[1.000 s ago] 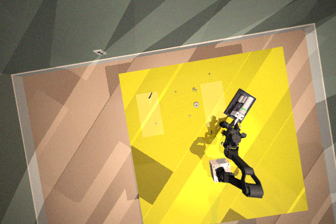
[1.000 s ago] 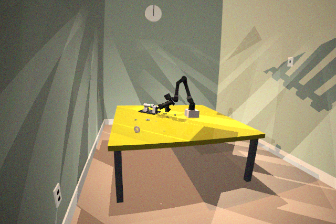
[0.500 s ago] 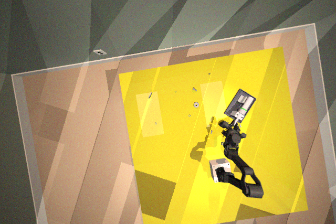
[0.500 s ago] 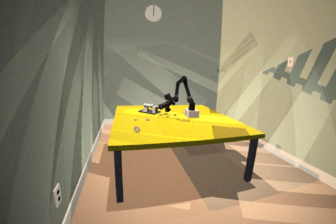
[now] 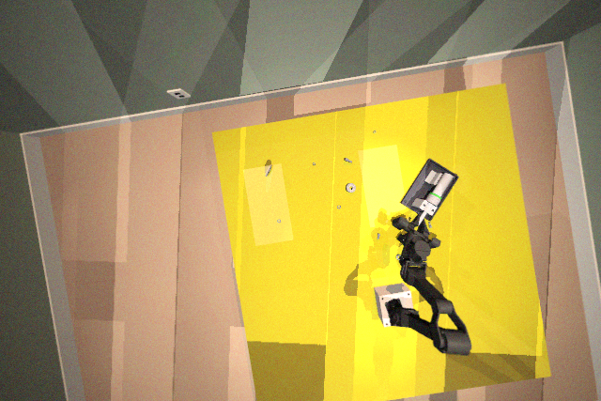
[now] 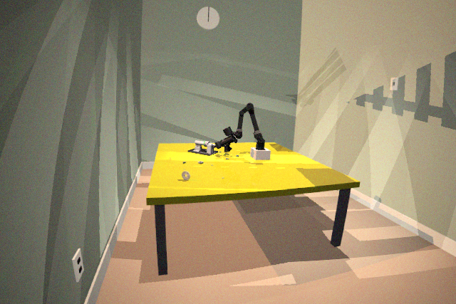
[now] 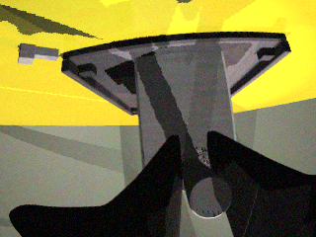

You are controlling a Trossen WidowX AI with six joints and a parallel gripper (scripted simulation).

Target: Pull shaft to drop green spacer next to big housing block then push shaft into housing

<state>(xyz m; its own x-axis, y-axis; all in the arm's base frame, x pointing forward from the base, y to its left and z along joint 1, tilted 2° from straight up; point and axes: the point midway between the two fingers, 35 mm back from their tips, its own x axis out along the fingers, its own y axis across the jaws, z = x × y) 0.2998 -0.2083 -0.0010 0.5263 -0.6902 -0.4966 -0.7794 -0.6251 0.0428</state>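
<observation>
My gripper tip is 30 mm short of the grey shaft, 40 mm to the left of it and 20 mm below it. Round my gripper tip: green spacer: 60 mm ahead, 80 mm to the right, 20 mm above.
</observation>
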